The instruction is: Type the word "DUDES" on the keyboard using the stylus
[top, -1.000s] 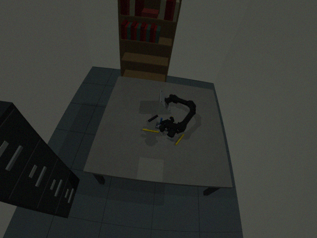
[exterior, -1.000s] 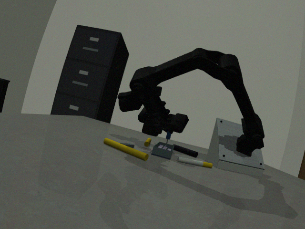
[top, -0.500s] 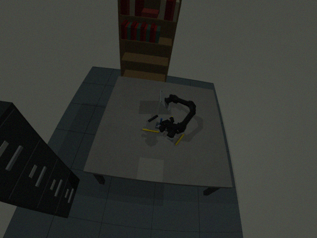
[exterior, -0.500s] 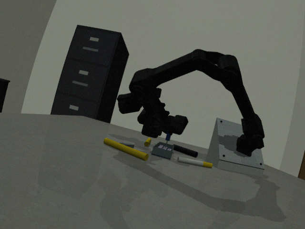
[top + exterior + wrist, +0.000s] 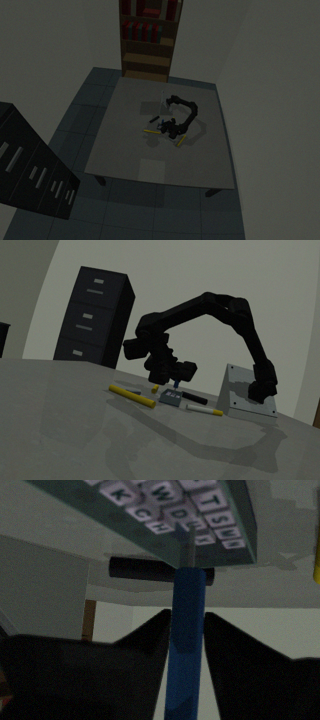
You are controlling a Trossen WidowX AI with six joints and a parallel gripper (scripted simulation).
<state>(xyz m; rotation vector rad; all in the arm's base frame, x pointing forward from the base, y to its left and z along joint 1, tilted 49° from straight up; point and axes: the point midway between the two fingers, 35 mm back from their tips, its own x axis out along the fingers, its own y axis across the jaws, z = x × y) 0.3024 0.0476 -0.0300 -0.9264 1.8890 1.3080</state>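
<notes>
Now: gripper tip 8 cm past the black cylinder, 9 cm to the left of it and 6 cm above it. Also, from my gripper tip: blue stylus 1 cm below; long yellow cylinder 11 cm ahead, 22 cm to the left, 6 cm below; stylus tip 5 cm below.
</notes>
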